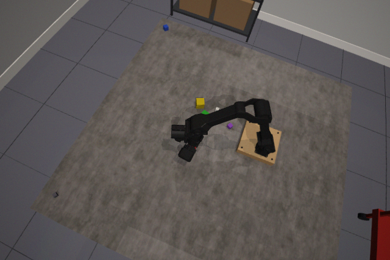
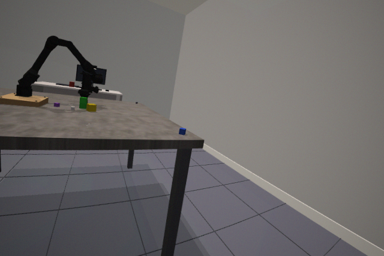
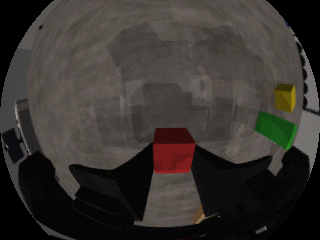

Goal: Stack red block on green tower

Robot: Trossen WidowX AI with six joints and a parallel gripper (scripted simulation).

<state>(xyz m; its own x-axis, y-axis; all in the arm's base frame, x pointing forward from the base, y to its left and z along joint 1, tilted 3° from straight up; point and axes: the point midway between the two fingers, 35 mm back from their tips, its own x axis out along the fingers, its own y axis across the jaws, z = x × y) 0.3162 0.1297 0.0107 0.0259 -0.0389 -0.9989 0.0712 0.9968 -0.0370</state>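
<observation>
Right now the yellow block is 24 cm to the right of my gripper tip, 6 cm ahead of it and 1 cm above it. Round my gripper tip: small white cube (25 cm to the right, 3 cm behind); then purple cube (19 cm to the right, 13 cm behind); then red block (1 cm above).
</observation>
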